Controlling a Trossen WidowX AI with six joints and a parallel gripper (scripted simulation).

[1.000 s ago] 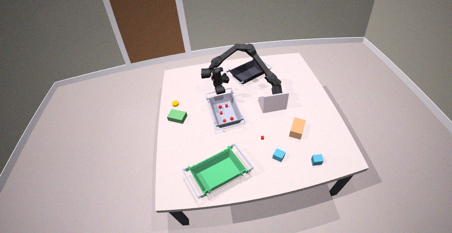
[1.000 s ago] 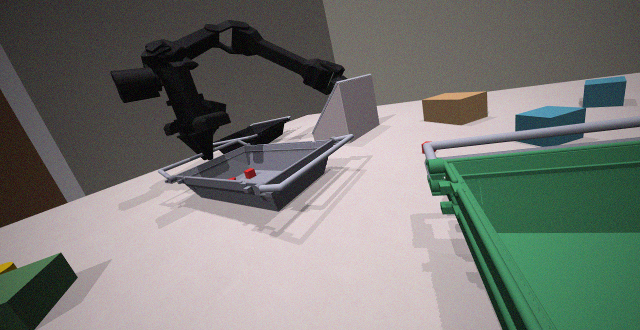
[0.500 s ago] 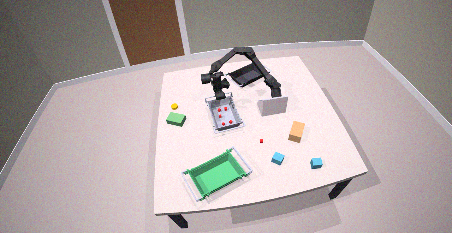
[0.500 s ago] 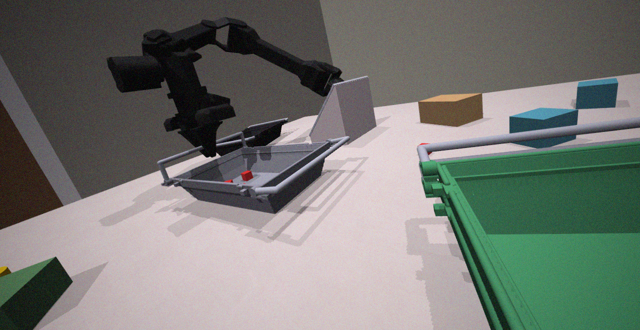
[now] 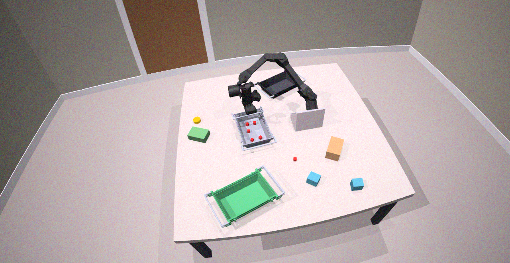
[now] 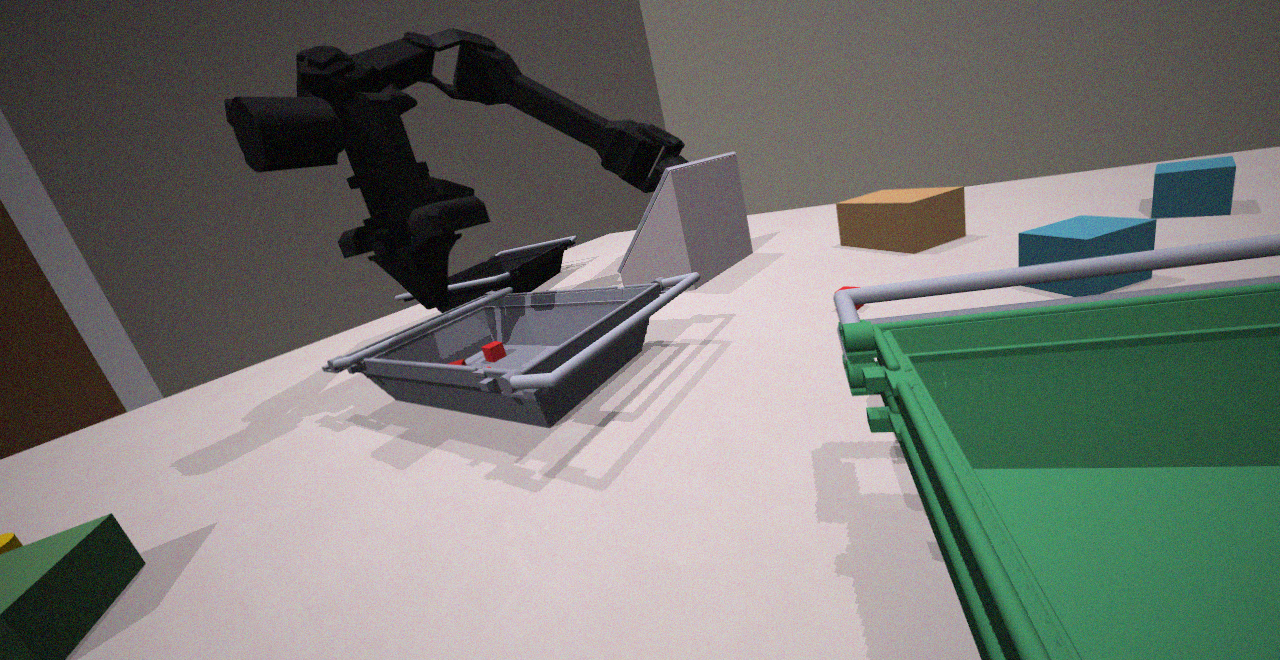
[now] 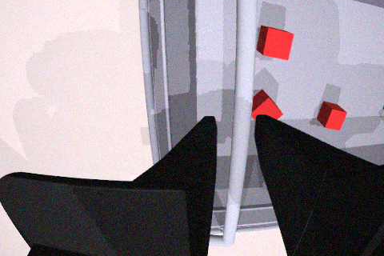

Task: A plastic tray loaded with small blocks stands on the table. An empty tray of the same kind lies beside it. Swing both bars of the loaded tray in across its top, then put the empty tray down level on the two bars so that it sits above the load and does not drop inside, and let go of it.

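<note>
The black tray is 320 mm to the right of my gripper tip, 230 mm behind it and 30 mm below it. Round my gripper tip: red block 330 mm to the left, 240 mm behind, 70 mm below; yellow disc 350 mm ahead, 70 mm below, 40 mm to the right; green block 320 mm ahead, 100 mm to the left, 50 mm below.
</note>
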